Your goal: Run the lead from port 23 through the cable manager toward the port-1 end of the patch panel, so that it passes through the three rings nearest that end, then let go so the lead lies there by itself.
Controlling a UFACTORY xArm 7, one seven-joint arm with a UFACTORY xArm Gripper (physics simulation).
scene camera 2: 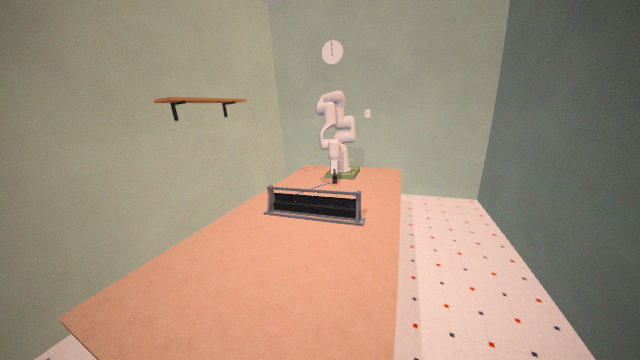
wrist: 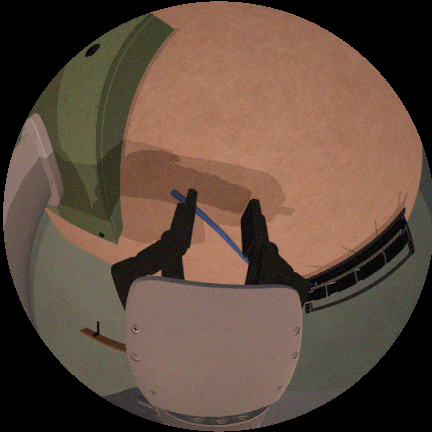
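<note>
The blue lead (scene camera 2: 320, 186) (wrist: 220, 232) runs slantwise between my gripper's fingers in the wrist view, its free end just beyond the left finger. My black gripper (scene camera 2: 334, 181) (wrist: 220, 204) is part open, with clear gaps between the lead and the inner faces of the fingers for part of its run. It is low over the table near the robot base. The patch panel (scene camera 2: 315, 204) (wrist: 370, 266) stands in a grey frame, and the lead reaches toward its back side. The cable manager's rings and the port numbers are too small to tell.
The green base plate (scene camera 2: 356, 172) (wrist: 80, 110) lies close beside my gripper. The brown table (scene camera 2: 280, 270) (wrist: 280, 100) carries the panel frame. A wall shelf (scene camera 2: 200, 100) (wrist: 103, 341) hangs well above the table, on the left wall in the scene view.
</note>
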